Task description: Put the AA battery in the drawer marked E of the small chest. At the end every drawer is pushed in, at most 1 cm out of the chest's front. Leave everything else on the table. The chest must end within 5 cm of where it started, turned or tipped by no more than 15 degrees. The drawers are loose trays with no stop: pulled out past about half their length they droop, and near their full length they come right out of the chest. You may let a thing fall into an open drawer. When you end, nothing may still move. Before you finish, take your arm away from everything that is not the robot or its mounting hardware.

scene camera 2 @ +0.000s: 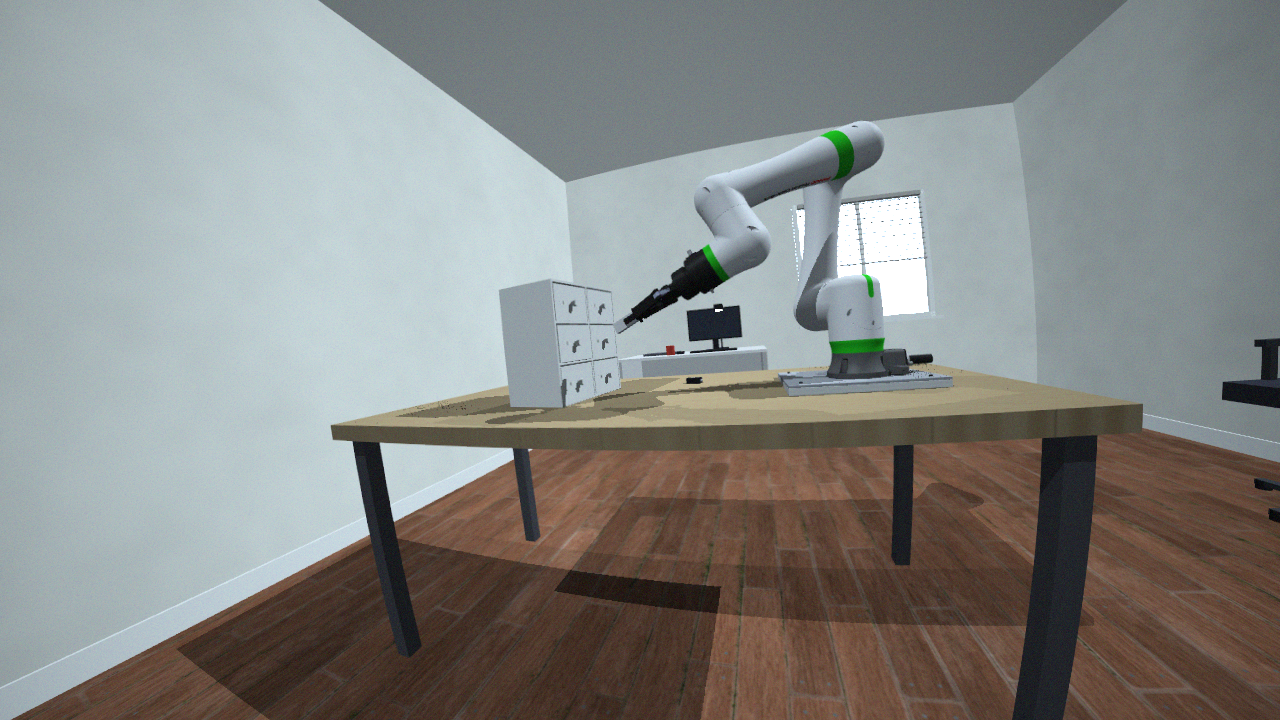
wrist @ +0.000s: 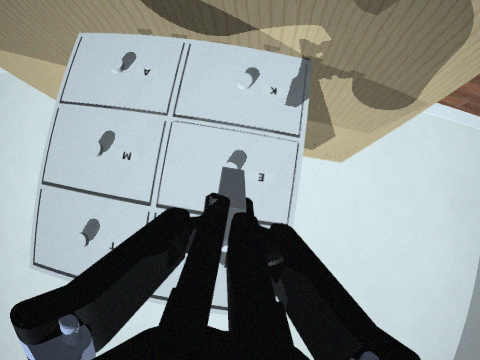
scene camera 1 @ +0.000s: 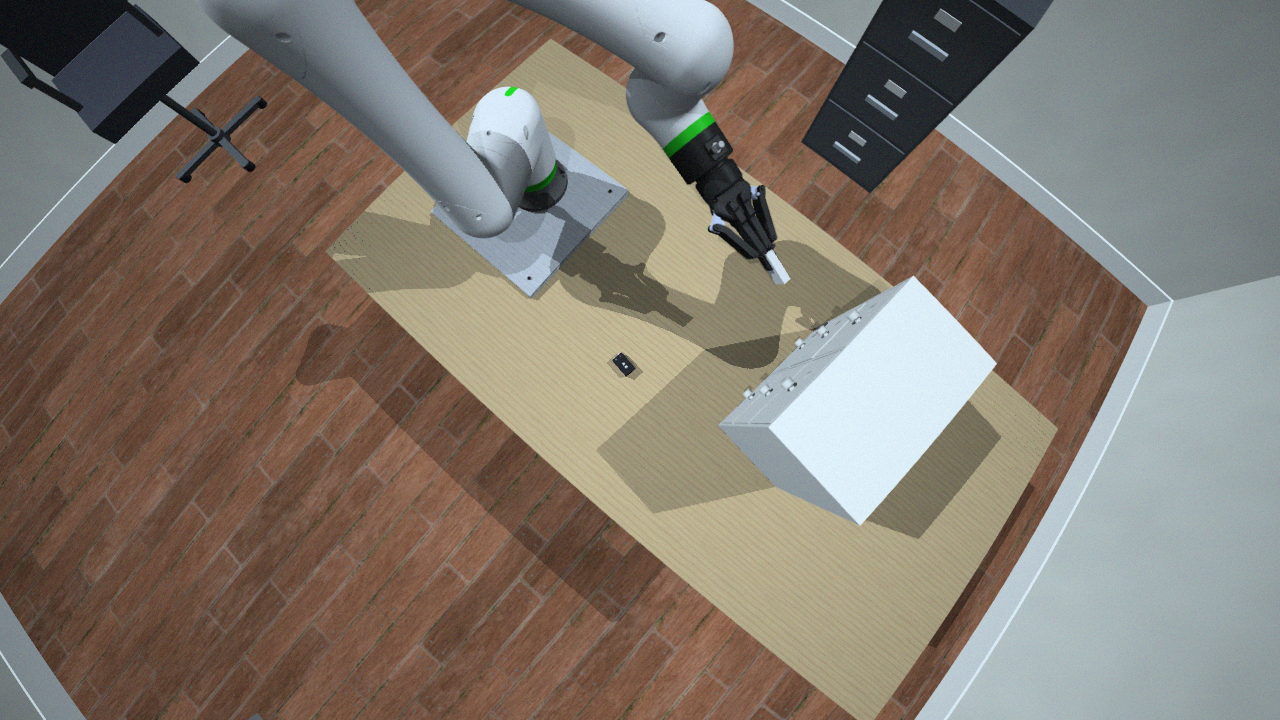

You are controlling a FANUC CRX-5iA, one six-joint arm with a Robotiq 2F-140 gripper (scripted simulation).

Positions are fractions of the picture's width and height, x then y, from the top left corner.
Scene:
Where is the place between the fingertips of my gripper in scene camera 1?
0.61,0.39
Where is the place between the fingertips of my gripper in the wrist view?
At 0.48,0.52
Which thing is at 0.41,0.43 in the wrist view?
A drawer marked E.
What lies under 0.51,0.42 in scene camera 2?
My gripper.

